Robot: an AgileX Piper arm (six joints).
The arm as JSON. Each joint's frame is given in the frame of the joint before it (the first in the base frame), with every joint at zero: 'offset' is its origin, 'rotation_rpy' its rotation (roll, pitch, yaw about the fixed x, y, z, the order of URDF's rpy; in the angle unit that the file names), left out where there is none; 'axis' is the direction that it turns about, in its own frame. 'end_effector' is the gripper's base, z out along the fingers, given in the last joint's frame.
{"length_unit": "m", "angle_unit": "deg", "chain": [
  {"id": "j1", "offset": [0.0, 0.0, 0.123], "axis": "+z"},
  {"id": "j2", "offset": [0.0, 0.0, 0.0], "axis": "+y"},
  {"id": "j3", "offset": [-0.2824, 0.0, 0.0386], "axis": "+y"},
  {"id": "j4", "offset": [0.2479, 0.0, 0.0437], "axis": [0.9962, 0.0, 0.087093]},
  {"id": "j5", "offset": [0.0, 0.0, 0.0], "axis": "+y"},
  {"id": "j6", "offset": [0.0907, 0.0, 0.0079], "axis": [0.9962, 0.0, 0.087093]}
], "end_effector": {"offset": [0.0, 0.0, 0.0], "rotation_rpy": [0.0, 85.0, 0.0]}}
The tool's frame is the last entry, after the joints.
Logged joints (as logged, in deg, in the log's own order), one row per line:
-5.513, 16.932, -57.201, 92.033, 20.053, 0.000
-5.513, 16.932, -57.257, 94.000, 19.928, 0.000
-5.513, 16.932, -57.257, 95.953, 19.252, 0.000
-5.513, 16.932, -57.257, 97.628, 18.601, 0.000
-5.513, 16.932, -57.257, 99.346, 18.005, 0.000
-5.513, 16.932, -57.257, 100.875, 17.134, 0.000
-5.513, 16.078, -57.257, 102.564, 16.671, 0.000
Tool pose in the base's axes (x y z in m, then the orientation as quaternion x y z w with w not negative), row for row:
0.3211, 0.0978, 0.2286, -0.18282, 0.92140, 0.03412, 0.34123
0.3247, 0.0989, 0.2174, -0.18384, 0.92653, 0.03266, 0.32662
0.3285, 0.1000, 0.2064, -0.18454, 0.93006, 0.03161, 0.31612
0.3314, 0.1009, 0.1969, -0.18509, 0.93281, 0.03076, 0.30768
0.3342, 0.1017, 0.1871, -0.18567, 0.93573, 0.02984, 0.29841
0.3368, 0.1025, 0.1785, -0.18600, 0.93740, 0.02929, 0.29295
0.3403, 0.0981, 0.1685, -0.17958, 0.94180, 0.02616, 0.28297
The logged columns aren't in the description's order. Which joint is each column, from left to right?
Columns, left to right: j6, j1, j3, j2, j5, j4.
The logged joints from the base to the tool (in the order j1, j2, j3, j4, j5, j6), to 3 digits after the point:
16.932, 92.033, -57.201, 0.000, 20.053, -5.513
16.932, 94.000, -57.257, 0.000, 19.928, -5.513
16.932, 95.953, -57.257, 0.000, 19.252, -5.513
16.932, 97.628, -57.257, 0.000, 18.601, -5.513
16.932, 99.346, -57.257, 0.000, 18.005, -5.513
16.932, 100.875, -57.257, 0.000, 17.134, -5.513
16.078, 102.564, -57.257, 0.000, 16.671, -5.513

